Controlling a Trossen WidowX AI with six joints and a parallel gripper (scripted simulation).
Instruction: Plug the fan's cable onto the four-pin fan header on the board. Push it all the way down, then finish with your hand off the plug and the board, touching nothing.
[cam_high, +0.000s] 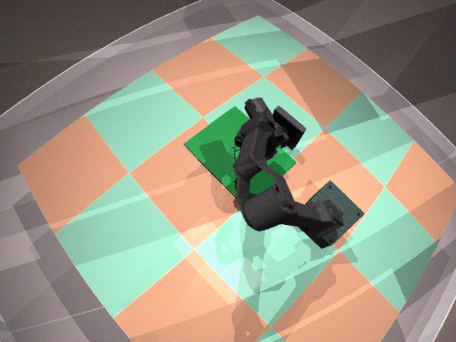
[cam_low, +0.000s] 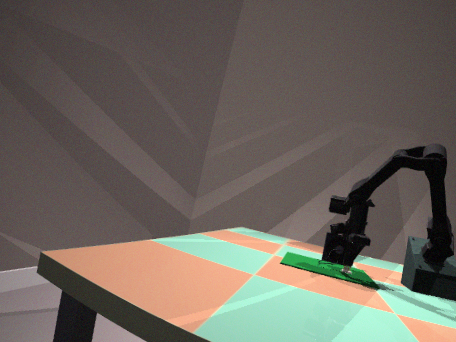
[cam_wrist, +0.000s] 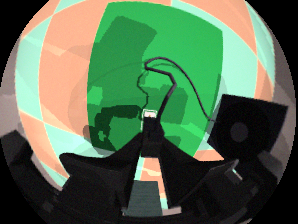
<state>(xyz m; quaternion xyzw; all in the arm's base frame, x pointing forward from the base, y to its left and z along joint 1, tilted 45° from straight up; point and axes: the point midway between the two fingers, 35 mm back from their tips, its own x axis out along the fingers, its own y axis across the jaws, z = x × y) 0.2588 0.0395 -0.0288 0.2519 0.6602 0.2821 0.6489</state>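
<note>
Right now my gripper tip is 10 mm below the dark plug and 10 mm short of it. Also, from my gripper tip: black square fan 160 mm to the right, 20 mm ahead, 20 mm above.
</note>
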